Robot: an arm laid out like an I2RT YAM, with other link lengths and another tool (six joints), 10 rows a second.
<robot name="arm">
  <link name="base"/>
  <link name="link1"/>
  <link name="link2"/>
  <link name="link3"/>
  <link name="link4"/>
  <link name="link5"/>
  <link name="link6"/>
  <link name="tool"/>
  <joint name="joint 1" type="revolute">
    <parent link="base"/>
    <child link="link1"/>
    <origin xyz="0 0 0.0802" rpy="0 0 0"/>
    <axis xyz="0 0 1"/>
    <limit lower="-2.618" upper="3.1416"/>
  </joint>
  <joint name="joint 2" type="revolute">
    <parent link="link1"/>
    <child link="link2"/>
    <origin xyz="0.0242 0.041 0.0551" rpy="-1.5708 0 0"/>
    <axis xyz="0 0 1"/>
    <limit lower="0" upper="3.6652"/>
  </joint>
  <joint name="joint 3" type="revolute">
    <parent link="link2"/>
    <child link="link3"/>
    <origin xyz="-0.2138 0 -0.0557" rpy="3.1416 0 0"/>
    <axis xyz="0 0 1"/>
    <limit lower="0" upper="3.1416"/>
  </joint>
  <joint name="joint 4" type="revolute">
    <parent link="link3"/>
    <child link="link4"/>
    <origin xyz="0.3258 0.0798 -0.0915" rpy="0 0 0"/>
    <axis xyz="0 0 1"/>
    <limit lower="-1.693" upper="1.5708"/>
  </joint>
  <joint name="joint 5" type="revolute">
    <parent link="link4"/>
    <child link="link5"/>
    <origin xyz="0.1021 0.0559 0.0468" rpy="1.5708 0 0"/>
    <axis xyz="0 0 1"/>
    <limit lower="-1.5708" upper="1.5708"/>
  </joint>
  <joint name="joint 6" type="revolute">
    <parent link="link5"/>
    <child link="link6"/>
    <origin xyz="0.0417 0 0.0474" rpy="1.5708 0 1.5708"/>
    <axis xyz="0 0 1"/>
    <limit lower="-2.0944" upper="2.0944"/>
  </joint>
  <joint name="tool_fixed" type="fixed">
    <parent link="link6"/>
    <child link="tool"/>
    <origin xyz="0.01 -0.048 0.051" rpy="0.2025 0 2.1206"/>
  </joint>
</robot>
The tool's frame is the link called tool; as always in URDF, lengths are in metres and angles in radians.
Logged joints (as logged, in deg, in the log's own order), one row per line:
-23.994 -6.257 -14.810 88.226 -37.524 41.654
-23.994 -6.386 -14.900 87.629 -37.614 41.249
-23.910 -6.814 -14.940 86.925 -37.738 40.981
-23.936 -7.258 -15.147 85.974 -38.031 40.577
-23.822 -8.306 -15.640 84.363 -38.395 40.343
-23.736 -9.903 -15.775 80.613 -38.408 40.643
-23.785 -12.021 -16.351 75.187 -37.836 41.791
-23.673 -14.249 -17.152 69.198 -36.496 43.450
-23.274 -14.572 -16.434 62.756 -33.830 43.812
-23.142 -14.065 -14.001 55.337 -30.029 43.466
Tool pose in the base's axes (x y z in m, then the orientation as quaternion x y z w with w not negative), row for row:
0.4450 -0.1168 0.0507 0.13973 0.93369 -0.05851 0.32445
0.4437 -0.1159 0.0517 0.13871 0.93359 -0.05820 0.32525
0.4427 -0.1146 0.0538 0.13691 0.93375 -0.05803 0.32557
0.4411 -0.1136 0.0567 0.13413 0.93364 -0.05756 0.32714
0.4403 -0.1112 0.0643 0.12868 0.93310 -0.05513 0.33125
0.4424 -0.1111 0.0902 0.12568 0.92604 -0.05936 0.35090
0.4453 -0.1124 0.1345 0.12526 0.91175 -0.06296 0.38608
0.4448 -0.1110 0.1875 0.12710 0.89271 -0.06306 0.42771
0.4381 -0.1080 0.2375 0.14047 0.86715 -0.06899 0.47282
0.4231 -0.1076 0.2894 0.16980 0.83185 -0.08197 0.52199
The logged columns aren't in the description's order. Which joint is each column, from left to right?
Columns, left to right: joint 1, joint 4, joint 5, joint 2, joint 6, joint 3.
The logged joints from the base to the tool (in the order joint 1, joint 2, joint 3, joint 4, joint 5, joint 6), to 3 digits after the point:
-23.994 88.226 41.654 -6.257 -14.810 -37.524
-23.994 87.629 41.249 -6.386 -14.900 -37.614
-23.910 86.925 40.981 -6.814 -14.940 -37.738
-23.936 85.974 40.577 -7.258 -15.147 -38.031
-23.822 84.363 40.343 -8.306 -15.640 -38.395
-23.736 80.613 40.643 -9.903 -15.775 -38.408
-23.785 75.187 41.791 -12.021 -16.351 -37.836
-23.673 69.198 43.450 -14.249 -17.152 -36.496
-23.274 62.756 43.812 -14.572 -16.434 -33.830
-23.142 55.337 43.466 -14.065 -14.001 -30.029

